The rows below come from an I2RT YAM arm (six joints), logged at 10 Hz.
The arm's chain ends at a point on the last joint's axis. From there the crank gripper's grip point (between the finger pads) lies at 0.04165 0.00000 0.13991 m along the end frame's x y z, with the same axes.
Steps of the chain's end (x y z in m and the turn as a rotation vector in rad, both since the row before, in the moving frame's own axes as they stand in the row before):
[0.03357 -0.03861 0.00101 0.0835 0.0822 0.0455]
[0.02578 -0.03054 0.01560 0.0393 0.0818 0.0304]
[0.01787 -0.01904 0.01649 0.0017 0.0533 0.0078]
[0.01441 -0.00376 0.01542 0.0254 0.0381 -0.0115]
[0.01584 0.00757 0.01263 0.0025 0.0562 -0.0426]
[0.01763 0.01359 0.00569 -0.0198 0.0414 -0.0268]
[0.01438 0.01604 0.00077 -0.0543 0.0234 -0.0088]
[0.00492 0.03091 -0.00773 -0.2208 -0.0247 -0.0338]
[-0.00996 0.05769 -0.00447 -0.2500 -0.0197 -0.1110]
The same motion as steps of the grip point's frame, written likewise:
[0.04512 -0.04797 -0.00328 0.0835 0.0822 0.0455]
[0.03713 -0.03453 0.01165 0.0393 0.0818 0.0304]
[0.02526 -0.01892 0.01407 0.0017 0.0533 0.0078]
[0.01969 -0.00780 0.01368 0.0254 0.0381 -0.0115]
[0.02359 0.00528 0.01007 0.0025 0.0562 -0.0426]
[0.02341 0.01515 0.00383 -0.0198 0.0414 -0.0268]
[0.01767 0.02323 -0.00044 -0.0543 0.0234 -0.0088]
[0.00198 0.06032 -0.00999 -0.2208 -0.0247 -0.0338]
[-0.01102 0.08792 -0.00746 -0.2500 -0.0197 -0.1110]

